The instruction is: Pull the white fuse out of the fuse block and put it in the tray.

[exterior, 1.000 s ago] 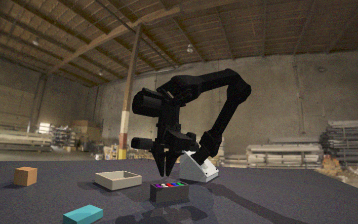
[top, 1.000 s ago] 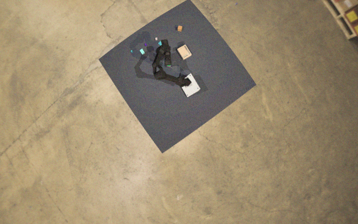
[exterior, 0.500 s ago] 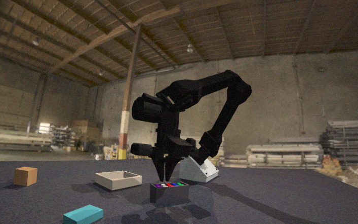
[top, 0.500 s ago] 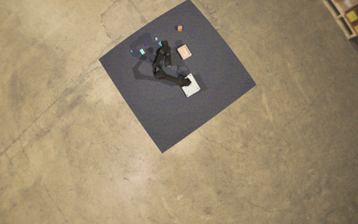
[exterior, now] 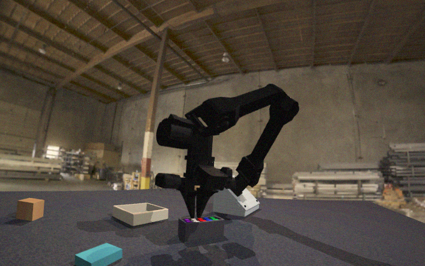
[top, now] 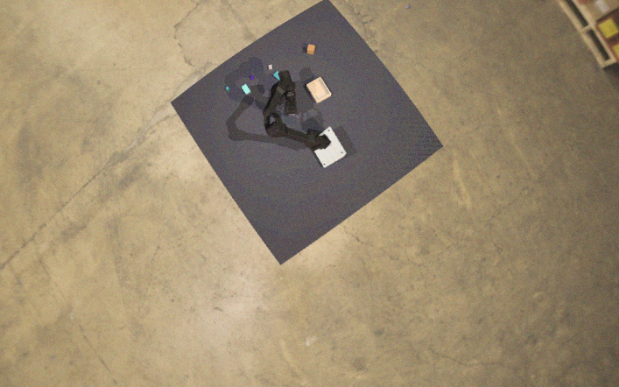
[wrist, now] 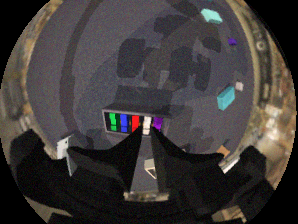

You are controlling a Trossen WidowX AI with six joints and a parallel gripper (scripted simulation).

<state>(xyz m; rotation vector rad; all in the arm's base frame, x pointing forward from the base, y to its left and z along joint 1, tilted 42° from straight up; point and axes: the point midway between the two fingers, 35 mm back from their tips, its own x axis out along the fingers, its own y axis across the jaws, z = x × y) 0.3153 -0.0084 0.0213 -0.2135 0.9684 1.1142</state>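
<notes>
The white fuse lies 2 cm below my gripper tip. The rest, counted from my gripper tip: beige tray 19 cm to the right, 4 cm below, 2 cm behind.
</notes>
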